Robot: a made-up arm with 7 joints. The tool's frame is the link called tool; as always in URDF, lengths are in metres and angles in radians. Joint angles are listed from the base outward. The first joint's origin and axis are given. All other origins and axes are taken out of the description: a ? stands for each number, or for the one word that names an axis. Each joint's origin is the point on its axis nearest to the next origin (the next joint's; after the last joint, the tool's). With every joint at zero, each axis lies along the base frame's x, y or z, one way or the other. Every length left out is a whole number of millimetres.
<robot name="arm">
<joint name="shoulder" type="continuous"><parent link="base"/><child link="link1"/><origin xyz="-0.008 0.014 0.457" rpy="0 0 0"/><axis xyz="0 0 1"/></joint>
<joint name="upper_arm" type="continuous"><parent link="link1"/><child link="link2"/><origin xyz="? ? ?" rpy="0 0 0"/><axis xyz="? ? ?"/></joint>
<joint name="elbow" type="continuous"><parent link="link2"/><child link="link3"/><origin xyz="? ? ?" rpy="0 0 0"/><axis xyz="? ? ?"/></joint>
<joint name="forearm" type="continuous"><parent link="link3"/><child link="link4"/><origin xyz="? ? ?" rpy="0 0 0"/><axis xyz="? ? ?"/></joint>
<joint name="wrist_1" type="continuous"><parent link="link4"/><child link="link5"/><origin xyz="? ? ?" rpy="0 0 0"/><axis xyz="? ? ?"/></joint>
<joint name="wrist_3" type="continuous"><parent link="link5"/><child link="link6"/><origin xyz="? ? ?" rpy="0 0 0"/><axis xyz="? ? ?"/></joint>
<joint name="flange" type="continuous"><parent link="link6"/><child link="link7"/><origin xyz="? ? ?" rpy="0 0 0"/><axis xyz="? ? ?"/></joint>
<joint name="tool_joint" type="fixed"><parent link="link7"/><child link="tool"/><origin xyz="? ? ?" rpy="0 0 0"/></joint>
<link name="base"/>
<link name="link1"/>
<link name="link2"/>
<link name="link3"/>
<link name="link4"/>
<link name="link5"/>
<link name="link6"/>
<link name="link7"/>
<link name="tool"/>
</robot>
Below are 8 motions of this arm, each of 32 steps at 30 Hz.
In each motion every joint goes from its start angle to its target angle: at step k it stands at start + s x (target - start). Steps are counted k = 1, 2, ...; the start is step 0. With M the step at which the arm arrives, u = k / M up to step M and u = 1 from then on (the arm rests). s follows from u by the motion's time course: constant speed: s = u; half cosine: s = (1 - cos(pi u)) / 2; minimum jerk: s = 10 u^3 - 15 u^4 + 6 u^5.
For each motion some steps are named. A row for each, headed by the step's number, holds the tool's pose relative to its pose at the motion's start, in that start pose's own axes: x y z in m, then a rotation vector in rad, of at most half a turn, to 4 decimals.
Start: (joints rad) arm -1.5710 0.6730 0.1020 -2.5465 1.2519 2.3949 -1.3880
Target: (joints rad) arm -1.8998 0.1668 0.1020 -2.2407 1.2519 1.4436 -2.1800
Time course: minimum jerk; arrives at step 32
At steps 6, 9, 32:
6: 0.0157 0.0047 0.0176 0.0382 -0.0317 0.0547
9: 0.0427 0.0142 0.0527 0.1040 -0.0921 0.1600
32: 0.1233 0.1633 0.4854 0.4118 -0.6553 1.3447

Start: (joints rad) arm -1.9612 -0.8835 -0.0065 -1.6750 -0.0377 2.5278 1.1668
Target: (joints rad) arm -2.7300 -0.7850 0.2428 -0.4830 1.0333 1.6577 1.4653
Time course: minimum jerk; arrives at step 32
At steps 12, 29, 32:
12: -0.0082 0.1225 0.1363 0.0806 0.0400 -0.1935
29: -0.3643 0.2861 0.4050 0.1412 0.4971 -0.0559
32: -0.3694 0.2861 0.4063 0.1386 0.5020 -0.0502

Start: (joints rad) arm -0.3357 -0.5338 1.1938 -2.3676 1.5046 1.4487 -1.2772
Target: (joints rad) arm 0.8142 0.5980 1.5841 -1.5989 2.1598 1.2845 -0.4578
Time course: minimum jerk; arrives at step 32
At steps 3, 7, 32:
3: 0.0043 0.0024 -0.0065 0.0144 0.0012 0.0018
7: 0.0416 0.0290 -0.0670 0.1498 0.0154 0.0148
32: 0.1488 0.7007 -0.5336 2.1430 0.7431 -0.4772

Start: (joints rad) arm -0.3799 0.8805 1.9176 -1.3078 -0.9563 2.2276 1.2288
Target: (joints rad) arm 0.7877 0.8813 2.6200 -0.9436 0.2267 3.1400 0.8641
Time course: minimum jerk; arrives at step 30
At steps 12, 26, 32:
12: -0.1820 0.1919 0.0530 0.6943 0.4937 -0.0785
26: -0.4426 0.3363 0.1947 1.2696 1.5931 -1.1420
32: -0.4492 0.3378 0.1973 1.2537 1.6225 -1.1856

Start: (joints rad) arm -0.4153 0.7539 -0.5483 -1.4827 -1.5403 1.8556 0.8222
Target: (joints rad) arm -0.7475 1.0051 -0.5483 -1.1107 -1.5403 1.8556 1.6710
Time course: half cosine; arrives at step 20
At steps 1, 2, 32:
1: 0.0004 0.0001 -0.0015 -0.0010 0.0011 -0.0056
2: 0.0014 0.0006 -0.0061 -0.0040 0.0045 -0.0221
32: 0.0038 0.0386 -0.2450 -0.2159 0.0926 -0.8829

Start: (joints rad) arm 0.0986 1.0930 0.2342 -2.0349 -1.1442 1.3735 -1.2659
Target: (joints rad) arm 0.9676 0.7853 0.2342 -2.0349 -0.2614 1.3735 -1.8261
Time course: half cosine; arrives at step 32
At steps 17, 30, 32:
17: 0.1430 0.1452 0.2312 -0.0690 -0.0013 0.2739
30: 0.3443 0.2953 0.3458 -0.1644 0.0205 0.5656
32: 0.3492 0.2989 0.3472 -0.1665 0.0213 0.5728

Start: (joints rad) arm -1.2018 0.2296 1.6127 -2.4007 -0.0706 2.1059 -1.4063
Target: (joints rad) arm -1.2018 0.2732 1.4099 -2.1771 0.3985 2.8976 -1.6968
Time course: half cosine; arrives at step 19
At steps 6, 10, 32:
6: -0.0363 -0.0118 0.0494 -0.2138 -0.1329 -0.0411
10: -0.0948 -0.0172 0.1124 -0.5264 -0.2641 -0.1279
32: -0.1877 -0.0045 0.1883 -0.9872 -0.3360 -0.3211

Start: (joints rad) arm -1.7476 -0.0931 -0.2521 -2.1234 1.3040 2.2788 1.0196
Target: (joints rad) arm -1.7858 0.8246 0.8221 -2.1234 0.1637 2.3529 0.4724
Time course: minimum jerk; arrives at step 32
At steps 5, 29, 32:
5: 0.0015 -0.0064 -0.0291 -0.0520 -0.0319 0.0380
29: 0.0296 -0.6568 -0.5895 -1.6000 0.4605 1.3076
32: 0.0278 -0.6625 -0.5896 -1.6046 0.4750 1.3164

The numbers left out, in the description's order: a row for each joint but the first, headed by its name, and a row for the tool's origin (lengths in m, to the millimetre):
upper_arm: xyz 0.007 0.055 0, axis 0 1 0
elbow: xyz -0.01 0 0.431, axis 0 0 1
forearm: xyz 0.06 -0.012 0, axis 0 -1 0
wrist_1: xyz -0.151 0 0.637, axis 0 0 1
wrist_3: xyz 0.016 0.014 0, axis 0 -1 0
flange: xyz 0.06 0 0.008, axis 0 0 -1
tool: xyz 0.029 -0.007 0

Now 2 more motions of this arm.
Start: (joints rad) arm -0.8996 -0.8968 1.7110 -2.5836 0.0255 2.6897 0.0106
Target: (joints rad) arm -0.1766 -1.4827 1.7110 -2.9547 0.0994 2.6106 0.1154
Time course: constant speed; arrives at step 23
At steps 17, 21, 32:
17: -0.1222 0.0933 0.0841 -0.4564 -0.1347 0.0870
21: -0.1504 0.0903 0.1071 -0.5574 -0.1967 0.0567
32: -0.1644 0.0864 0.1195 -0.6044 -0.2316 0.0344

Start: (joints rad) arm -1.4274 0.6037 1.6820 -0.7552 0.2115 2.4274 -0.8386
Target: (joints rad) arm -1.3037 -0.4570 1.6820 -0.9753 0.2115 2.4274 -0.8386
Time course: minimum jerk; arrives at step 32
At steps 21, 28, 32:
21: 0.0869 0.8742 -0.2095 0.3311 0.2211 0.7680
28: -0.0021 1.0981 -0.2079 0.3926 0.2774 0.9843
32: -0.0106 1.1142 -0.2069 0.3967 0.2815 1.0010

